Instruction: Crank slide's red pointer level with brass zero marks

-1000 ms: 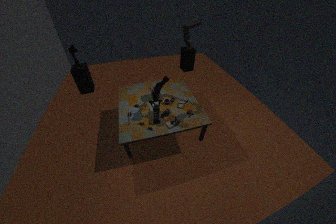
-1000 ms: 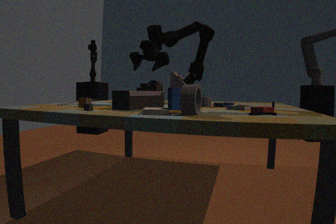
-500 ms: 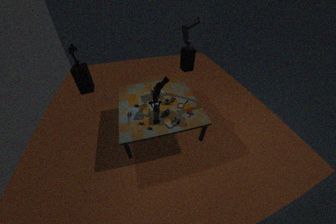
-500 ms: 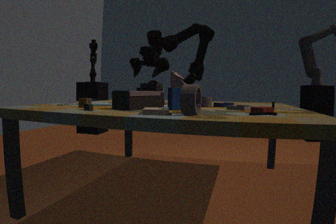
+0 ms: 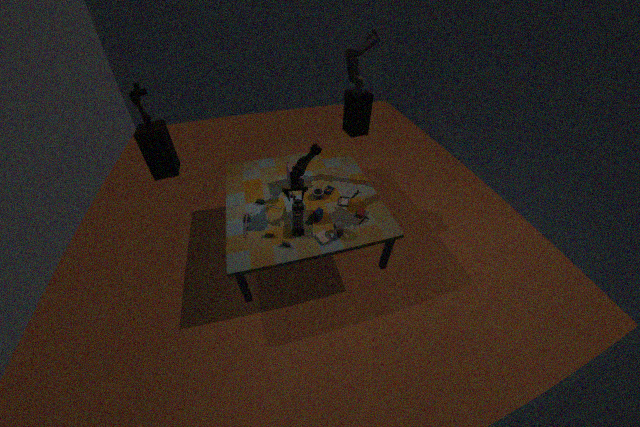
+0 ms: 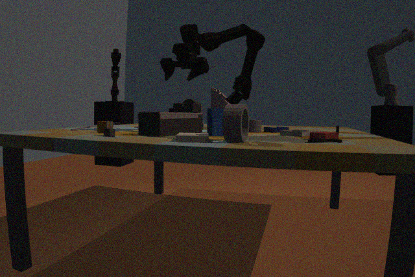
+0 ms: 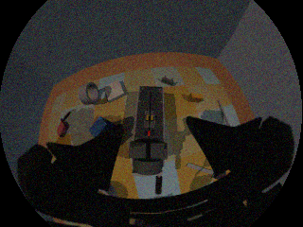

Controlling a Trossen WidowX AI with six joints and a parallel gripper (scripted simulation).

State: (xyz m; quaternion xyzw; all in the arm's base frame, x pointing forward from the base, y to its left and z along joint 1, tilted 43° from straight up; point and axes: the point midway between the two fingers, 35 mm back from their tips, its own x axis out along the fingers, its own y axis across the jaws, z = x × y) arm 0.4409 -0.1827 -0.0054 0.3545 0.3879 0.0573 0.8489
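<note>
Right now my gripper tip is 14 cm past the dark crank handle, 3 cm to the right of it and 10 cm above it. Round my gripper tip: blue block (5 cm ahead, 16 cm to the left, 15 cm below); then red pointer (1 cm to the left, 11 cm below); then yellow block (9 cm ahead, 24 cm to the right, 17 cm below).
</note>
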